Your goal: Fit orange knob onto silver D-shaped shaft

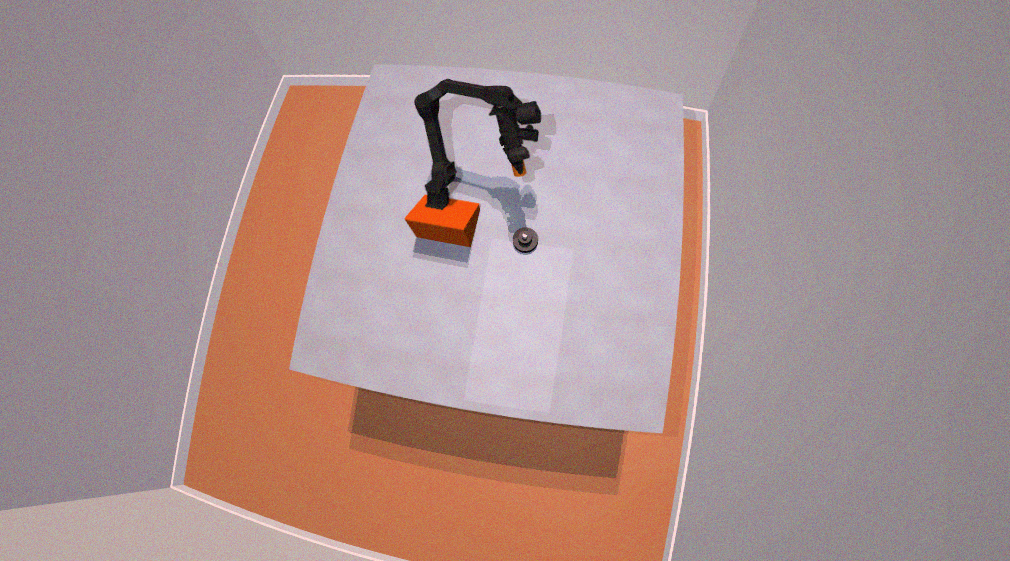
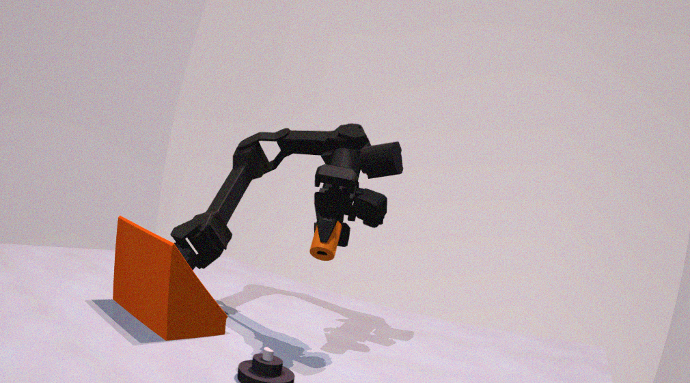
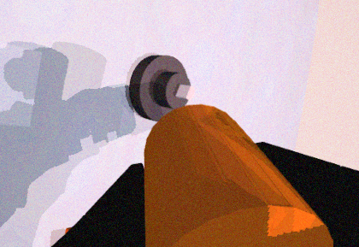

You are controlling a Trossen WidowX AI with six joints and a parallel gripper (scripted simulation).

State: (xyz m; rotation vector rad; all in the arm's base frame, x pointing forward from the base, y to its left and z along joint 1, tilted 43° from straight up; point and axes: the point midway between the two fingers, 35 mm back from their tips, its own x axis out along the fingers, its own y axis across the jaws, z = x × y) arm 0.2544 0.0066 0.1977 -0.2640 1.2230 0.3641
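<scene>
Now: gripper tip 10 mm past the orange knob, 20 mm to the right of it and 30 mm below it. Also, from my gripper tip: round pedestal: 50 mm ahead, 150 mm to the right, 170 mm below.
</scene>
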